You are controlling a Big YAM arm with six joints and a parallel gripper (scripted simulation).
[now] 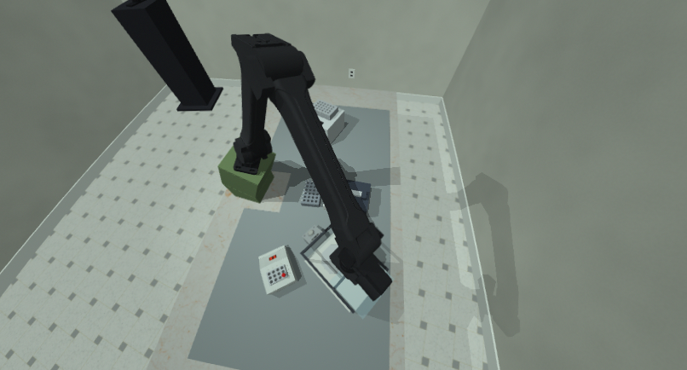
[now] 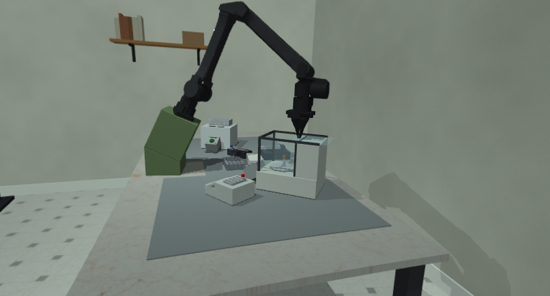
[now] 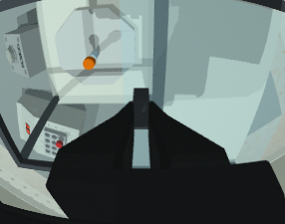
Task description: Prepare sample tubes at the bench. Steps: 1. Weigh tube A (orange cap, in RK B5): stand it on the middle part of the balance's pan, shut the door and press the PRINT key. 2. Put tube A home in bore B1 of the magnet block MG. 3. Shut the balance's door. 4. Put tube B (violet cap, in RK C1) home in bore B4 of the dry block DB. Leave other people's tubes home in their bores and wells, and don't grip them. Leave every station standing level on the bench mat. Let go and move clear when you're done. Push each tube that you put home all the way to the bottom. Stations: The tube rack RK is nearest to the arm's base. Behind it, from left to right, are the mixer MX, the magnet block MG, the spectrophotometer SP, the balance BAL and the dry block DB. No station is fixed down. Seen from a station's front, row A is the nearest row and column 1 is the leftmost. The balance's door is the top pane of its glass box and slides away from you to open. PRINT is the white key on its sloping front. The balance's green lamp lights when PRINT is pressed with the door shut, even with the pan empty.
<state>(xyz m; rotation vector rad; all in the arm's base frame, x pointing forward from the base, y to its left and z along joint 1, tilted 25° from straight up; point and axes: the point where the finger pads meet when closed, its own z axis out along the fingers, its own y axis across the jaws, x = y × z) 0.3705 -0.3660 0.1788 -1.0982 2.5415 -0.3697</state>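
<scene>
My gripper is now 2 cm short of the balance door, 2 cm to the left of it and 1 cm above it. Round my hand: red-capped tube (23 cm behind, 2 cm to the right, 16 cm below); balance pan (4 cm behind, 4 cm to the left, 14 cm below); dry block DB (28 cm behind, 1 cm to the left, 19 cm below).
</scene>
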